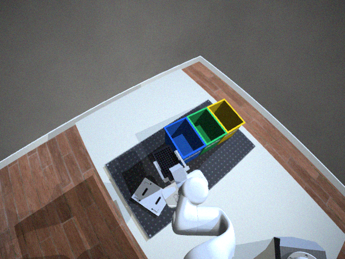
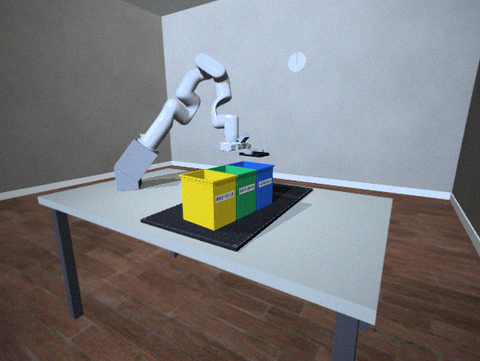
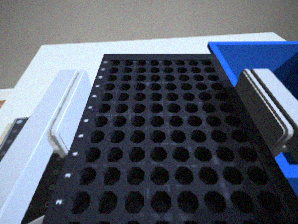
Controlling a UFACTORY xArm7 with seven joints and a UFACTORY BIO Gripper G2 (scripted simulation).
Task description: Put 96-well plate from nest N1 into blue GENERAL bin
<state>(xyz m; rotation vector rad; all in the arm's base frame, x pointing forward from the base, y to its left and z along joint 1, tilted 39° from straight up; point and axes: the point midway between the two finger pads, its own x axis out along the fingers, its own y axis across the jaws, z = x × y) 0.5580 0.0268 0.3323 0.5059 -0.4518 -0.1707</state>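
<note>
The blue general bin is 140 mm to the right of my hand, 130 mm below it and 70 mm ahead of it. Round my hand: black 96-well plate: 10 mm below; then green bin: 270 mm to the right, 130 mm below, 60 mm ahead; then white plate nest N1: 210 mm below, 140 mm to the left, 70 mm behind.
</note>
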